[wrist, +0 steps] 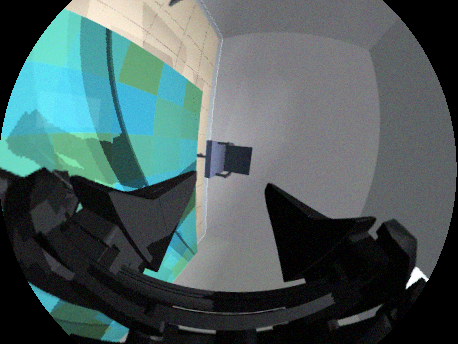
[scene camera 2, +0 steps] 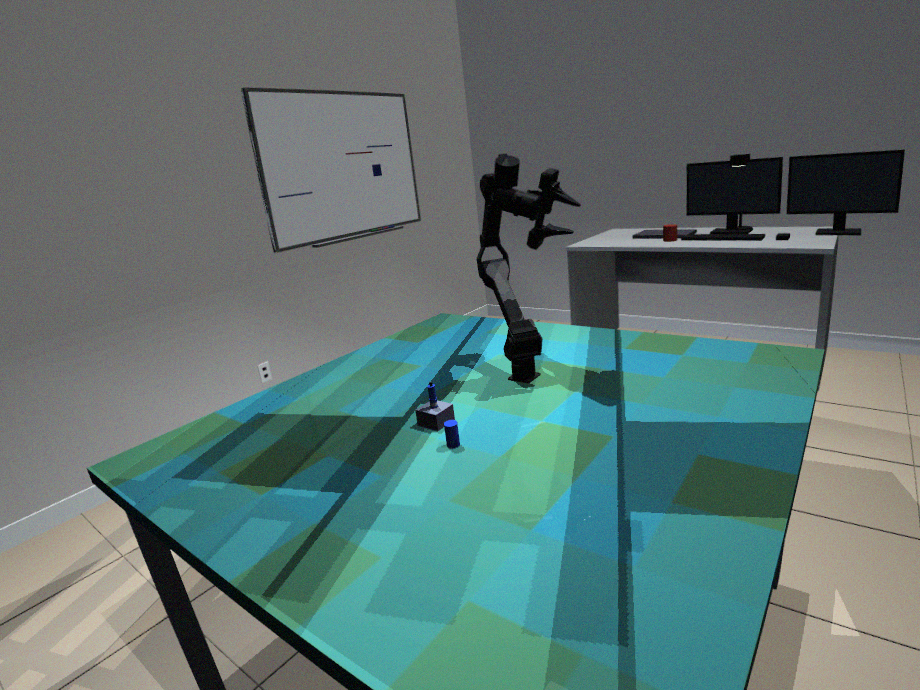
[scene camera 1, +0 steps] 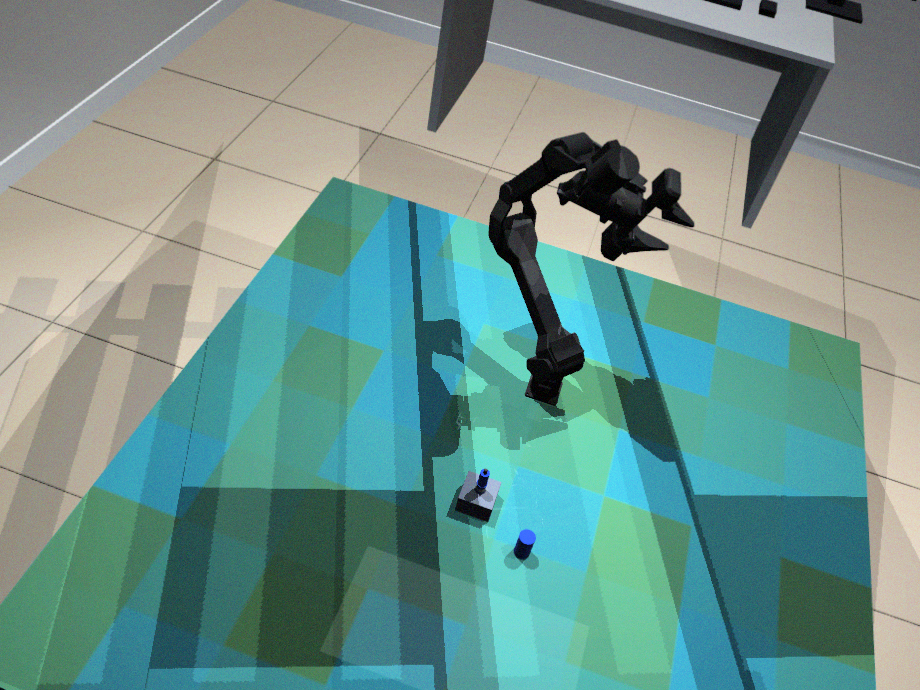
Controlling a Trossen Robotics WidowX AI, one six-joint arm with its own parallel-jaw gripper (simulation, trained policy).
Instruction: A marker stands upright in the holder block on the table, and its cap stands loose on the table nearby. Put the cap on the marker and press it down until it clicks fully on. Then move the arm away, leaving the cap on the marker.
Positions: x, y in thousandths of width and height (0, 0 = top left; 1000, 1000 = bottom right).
Labels:
The gripper shows in the wrist view (508, 531), in scene camera 2 (627, 318) and in scene camera 1 (740, 343).

